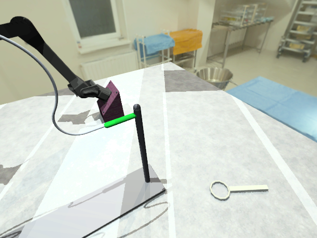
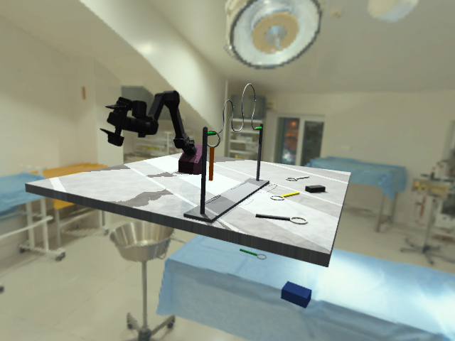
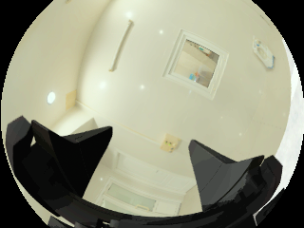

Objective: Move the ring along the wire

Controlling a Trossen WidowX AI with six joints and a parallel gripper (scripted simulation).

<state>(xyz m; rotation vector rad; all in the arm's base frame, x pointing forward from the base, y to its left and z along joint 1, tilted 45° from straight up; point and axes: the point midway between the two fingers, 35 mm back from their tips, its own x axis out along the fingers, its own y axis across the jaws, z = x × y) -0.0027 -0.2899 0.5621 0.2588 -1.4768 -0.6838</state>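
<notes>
Now: gripper tip 41 cm short of the ring with orange handle, 9 cm above it and 7 cm to the right of it. The rest, counted from my gripper tip: black block 73 cm ahead, 60 cm to the left, 30 cm below.
</notes>
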